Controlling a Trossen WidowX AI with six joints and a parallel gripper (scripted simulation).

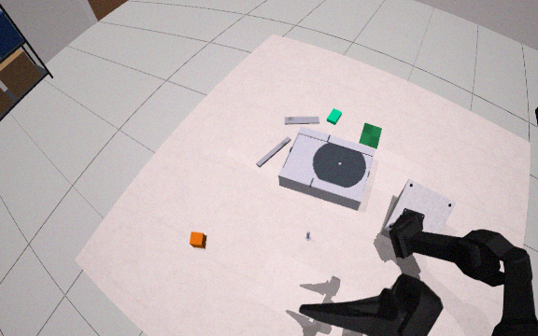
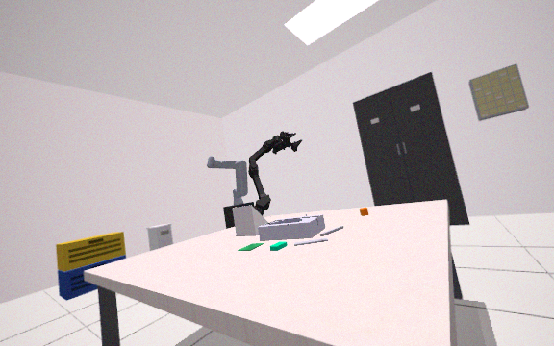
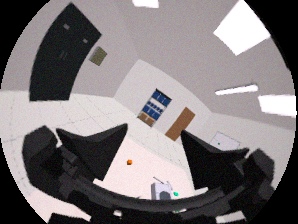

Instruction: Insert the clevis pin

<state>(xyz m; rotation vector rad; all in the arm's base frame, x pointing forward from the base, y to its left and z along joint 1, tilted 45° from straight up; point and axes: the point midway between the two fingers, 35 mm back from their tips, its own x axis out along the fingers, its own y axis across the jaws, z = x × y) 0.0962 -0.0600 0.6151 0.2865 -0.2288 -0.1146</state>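
Now: gripper tip 8 cm short of the steel clevis pin, 28 cm to the left of it and 52 cm above it. The rest, counted from my gripper tip: steel tray (11 cm ahead, 49 cm to the right, 51 cm below); dark aluminium disc (8 cm ahead, 50 cm to the right, 50 cm below); orange cube (35 cm ahead, 13 cm to the right, 53 cm below).
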